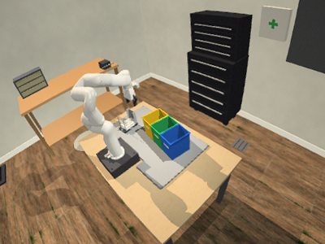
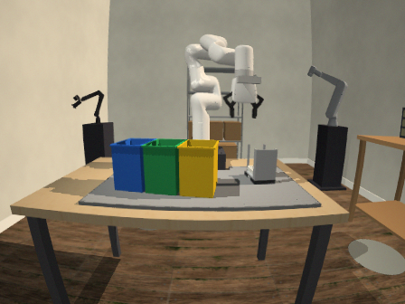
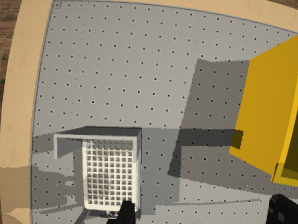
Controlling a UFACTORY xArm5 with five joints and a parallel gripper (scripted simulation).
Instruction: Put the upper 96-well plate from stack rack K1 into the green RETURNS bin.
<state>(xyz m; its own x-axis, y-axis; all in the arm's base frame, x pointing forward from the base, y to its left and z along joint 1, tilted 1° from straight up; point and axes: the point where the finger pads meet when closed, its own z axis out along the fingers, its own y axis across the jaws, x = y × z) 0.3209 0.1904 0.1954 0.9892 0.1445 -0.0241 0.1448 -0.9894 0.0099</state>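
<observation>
Right now the white 96-well plate is 4 cm behind my hand, 9 cm to the left of it and 24 cm below it. Also, from my hand: yellow bin 9 cm ahead, 17 cm to the right, 19 cm below; green bin 8 cm ahead, 30 cm to the right, 19 cm below; blue bin 7 cm ahead, 43 cm to the right, 19 cm below.
</observation>
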